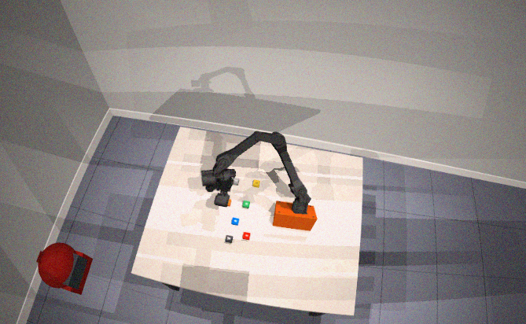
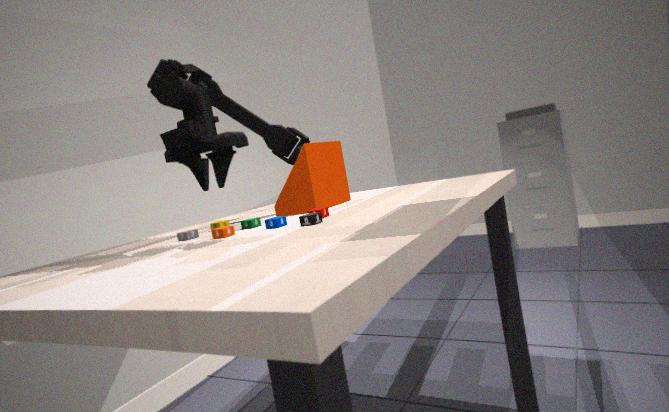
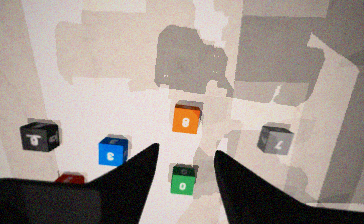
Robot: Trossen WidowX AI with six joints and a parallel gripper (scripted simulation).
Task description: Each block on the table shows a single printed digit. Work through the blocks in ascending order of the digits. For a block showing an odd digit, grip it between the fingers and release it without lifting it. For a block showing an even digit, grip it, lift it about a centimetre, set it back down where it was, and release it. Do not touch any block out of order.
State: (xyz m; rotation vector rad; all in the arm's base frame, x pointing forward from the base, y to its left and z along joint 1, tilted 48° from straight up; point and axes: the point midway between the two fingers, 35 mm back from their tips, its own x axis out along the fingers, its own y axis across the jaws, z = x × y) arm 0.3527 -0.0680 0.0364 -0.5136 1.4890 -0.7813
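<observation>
My gripper tip is 90 mm above the orange block. Also, from my gripper tip: green block: 100 mm behind, 90 mm below; then blue block: 100 mm to the left, 90 mm below, 50 mm behind; then grey block: 120 mm to the right, 90 mm below, 40 mm behind.
</observation>
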